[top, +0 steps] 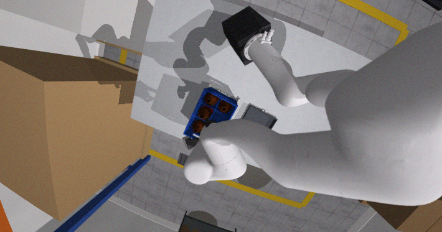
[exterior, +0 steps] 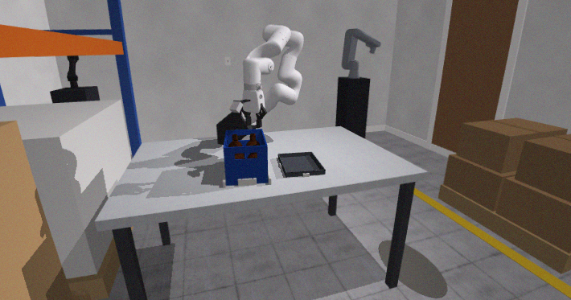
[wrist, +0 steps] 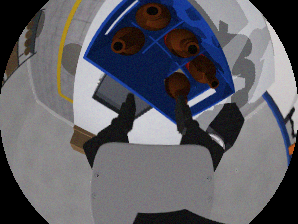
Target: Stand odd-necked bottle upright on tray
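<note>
The blue crate lies 16 cm below my hand and 4 cm to the right of it. Round my hand: dark tray: 23 cm to the left, 23 cm below, 1 cm behind; glass bottle: 15 cm below, 9 cm behind, 8 cm to the right.
</note>
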